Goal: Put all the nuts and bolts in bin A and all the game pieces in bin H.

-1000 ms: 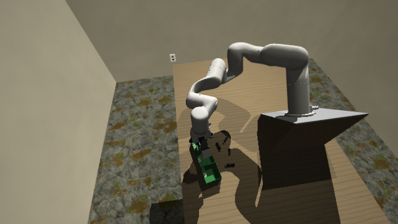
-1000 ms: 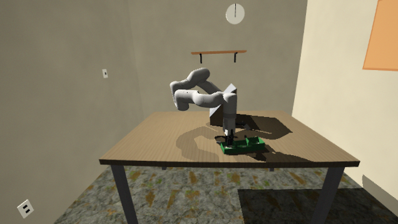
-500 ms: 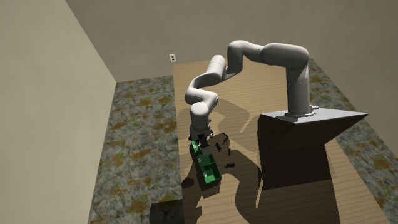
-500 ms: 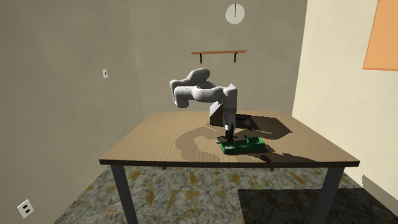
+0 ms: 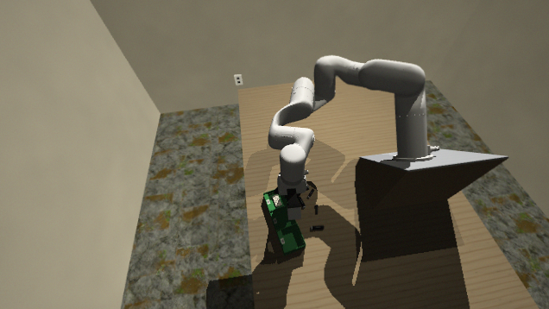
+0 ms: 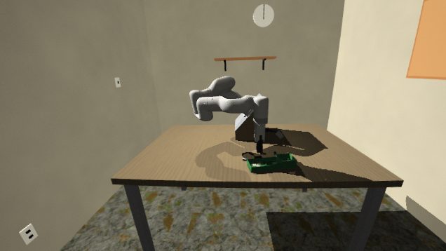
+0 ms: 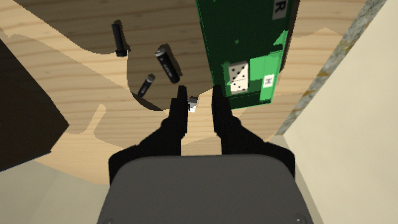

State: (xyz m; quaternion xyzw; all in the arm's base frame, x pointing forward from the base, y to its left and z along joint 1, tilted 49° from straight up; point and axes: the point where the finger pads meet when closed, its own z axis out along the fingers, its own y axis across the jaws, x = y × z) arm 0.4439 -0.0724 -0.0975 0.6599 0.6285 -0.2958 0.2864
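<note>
The dark bolt is 100 mm behind my hand, 30 mm to the left of it and 80 mm below it. Round my hand: small nut (20 mm behind, 80 mm to the right, 80 mm below); then green bin (40 mm ahead, 60 mm to the left, 70 mm below); then white game piece (60 mm ahead, 20 mm to the right, 80 mm below).
</note>
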